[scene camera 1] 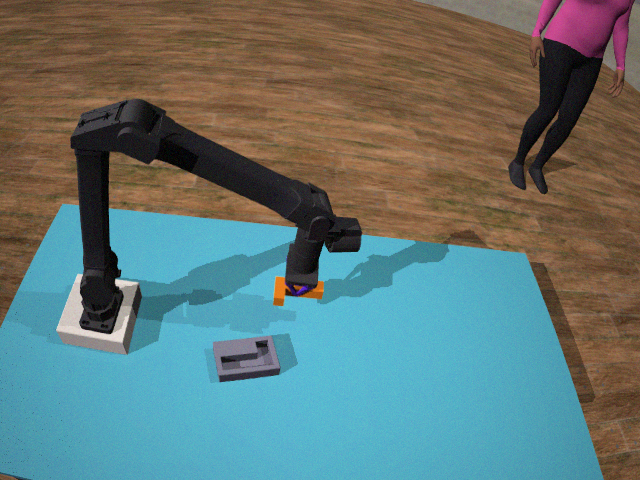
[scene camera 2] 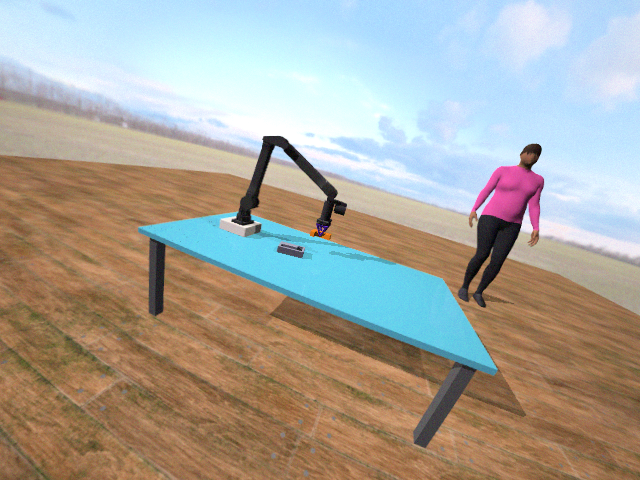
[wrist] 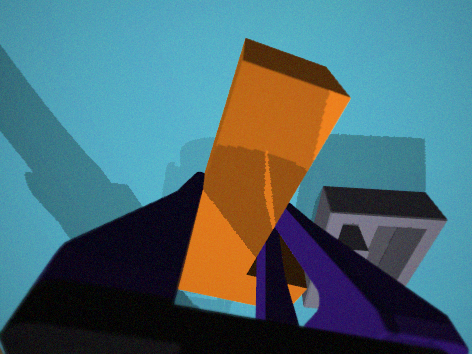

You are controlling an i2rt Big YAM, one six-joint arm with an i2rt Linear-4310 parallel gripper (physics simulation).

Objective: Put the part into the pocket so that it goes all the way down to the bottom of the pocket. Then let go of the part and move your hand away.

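Places are measured from the arm's base along level axes (x ahead, y left, z up), in millimetres.
Pixels of known places: gripper, fingertip midpoint: [scene camera 1: 296,289] [scene camera 2: 320,235] [wrist: 233,192]; arm's base, link origin: [scene camera 1: 102,311] [scene camera 2: 243,222].
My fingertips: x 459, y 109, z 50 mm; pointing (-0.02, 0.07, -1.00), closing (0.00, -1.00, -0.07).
Note:
For each thing: its top centre in the pictures, then the offset to it from my fingertips. Level surfaces: height alone.
- orange L-shaped part, top centre: [wrist: 271,235] [scene camera 1: 299,288] [scene camera 2: 321,232] dy -16, dx +5, dz +24 mm
- grey block with the L-shaped pocket, top centre: [wrist: 363,271] [scene camera 1: 245,354] [scene camera 2: 292,246] dy -151, dx -100, dz -70 mm
- blue table, surface height: dz -106 mm
The orange L-shaped part [scene camera 1: 279,297] [scene camera 2: 327,236] [wrist: 282,100] is held across its long bar by my gripper [scene camera 1: 298,292] [scene camera 2: 321,233] [wrist: 233,192], which is shut on it. The part hangs above the table, and its short leg is at the end near the arm's base. The grey block with the L-shaped pocket [scene camera 1: 235,348] [scene camera 2: 290,252] [wrist: 375,202] stands on the table, nearer the front and a little toward the base than the part. The pocket is empty. In the wrist view my right finger hides part of the block.
The blue table [scene camera 1: 413,361] [scene camera 2: 361,294] carries the arm's white base [scene camera 1: 93,341] [scene camera 2: 227,225] at the left. The arm's shadows fall across the table. A person in a pink top [scene camera 1: 584,31] [scene camera 2: 511,196] stands on the floor beyond the table.

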